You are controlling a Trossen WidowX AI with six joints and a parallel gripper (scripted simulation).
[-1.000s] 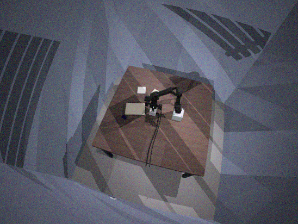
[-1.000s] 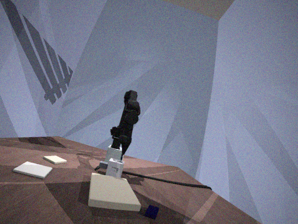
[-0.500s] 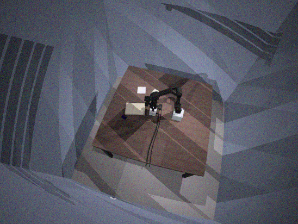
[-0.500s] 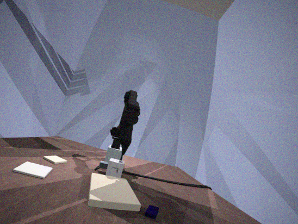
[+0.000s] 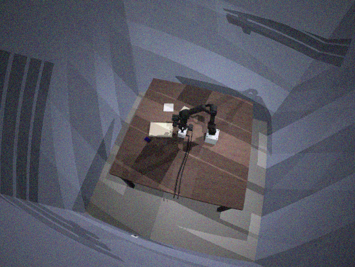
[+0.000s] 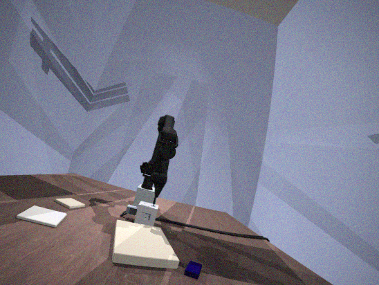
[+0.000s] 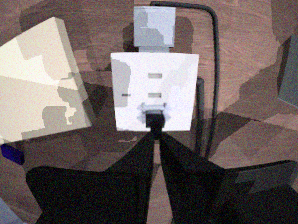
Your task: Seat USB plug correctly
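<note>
Now: the dark USB plug 2 cm below my gripper tip. Also, from my gripper tip: small blue block (33 cm ahead, 9 cm to the left, 11 cm below); then cream wedge block (22 cm ahead, 4 cm to the right, 10 cm below).
</note>
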